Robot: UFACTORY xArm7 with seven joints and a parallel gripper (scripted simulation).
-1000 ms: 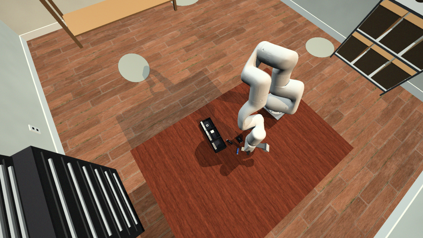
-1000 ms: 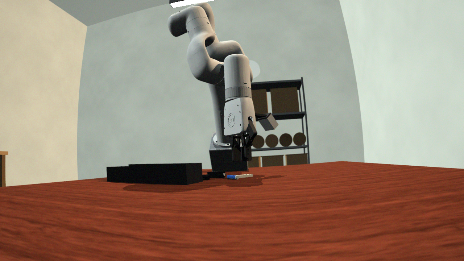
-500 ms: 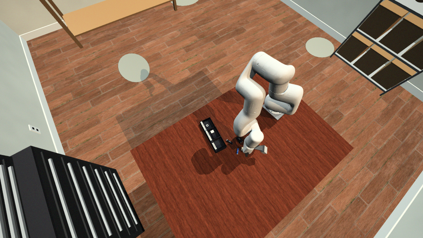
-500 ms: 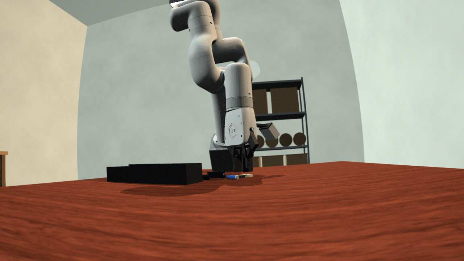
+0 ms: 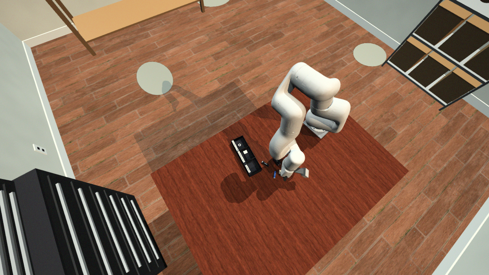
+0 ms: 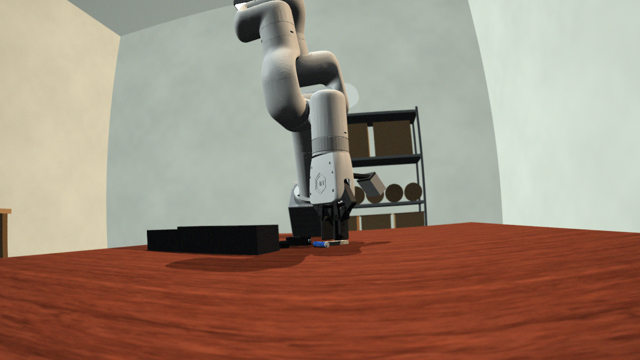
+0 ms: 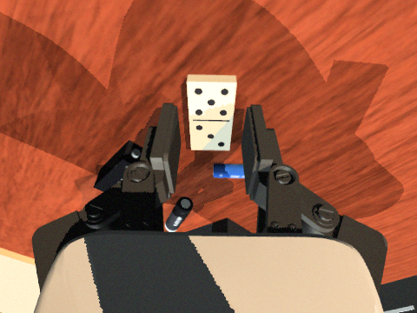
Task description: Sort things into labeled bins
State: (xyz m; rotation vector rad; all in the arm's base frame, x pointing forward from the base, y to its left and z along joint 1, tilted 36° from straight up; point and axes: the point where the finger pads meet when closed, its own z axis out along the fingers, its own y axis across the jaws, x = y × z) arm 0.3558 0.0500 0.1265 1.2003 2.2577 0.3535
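Right now the pale domino tile is 2 cm below my hand. The rest, counted from my hand: black cylindrical battery 4 cm ahead, 11 cm to the right, 2 cm below; blue cylinder 5 cm ahead, 3 cm to the right, 2 cm below; black boxy battery 2 cm behind, 6 cm to the right, 2 cm below.
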